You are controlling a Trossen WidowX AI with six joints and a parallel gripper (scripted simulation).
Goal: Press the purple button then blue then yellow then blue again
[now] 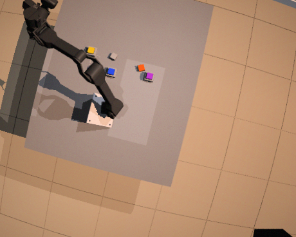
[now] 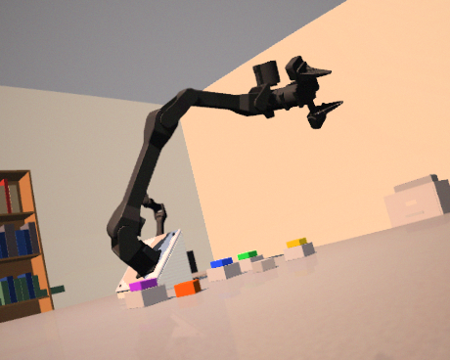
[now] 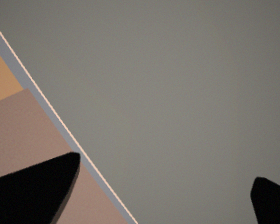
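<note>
Now: gripper tip 470 mm to the left of the purple button, 330 mm above it and 270 mm past it. From my gripper tip the other things lie so: small grey block 350 mm below, 260 mm to the right, 180 mm behind; green button 330 mm below, 260 mm behind, 160 mm to the right; yellow button 330 mm below, 160 mm behind, 130 mm to the right.
</note>
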